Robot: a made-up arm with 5 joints.
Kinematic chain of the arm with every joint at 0, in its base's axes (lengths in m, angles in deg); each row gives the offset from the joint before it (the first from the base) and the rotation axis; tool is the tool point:
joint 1: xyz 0 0 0.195 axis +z
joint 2: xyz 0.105 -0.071 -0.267 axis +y
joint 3: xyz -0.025 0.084 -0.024 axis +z
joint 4: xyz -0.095 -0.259 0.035 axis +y
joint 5: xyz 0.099 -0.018 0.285 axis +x
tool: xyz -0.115 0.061 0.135
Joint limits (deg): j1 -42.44..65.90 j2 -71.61..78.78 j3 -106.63..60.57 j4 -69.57..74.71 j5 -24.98..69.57
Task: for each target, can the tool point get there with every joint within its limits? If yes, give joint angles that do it. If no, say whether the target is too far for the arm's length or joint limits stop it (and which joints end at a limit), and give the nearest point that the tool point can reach.
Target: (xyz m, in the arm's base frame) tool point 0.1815 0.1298 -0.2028
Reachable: no: joint limits stop it (at a limit: joint 1, joint 2, joint 4, joint 5) | nearest point 0.2710 0.1791 -0.2716 | short by 0.123 m
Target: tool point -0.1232 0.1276 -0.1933
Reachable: no: joint limits stop it (at a limit: joint 1, joint 2, joint 3, joint 5) | nearest point -0.2387 0.1447 -0.1747 | short by 0.118 m
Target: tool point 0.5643 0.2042 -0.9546
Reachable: no: too far | nearest point 0.3412 0.1235 -0.4656 | short by 0.543 m
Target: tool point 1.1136 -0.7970 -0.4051
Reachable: no: too far | nearest point 0.5200 -0.3722 -0.1764 | short by 0.765 m
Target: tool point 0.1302 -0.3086 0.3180
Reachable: yes | joints 0.85 56.24 -77.49 59.62 54.29
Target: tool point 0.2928 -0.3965 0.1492
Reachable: yes | joints -16.09 34.73 -8.86 41.68 28.73
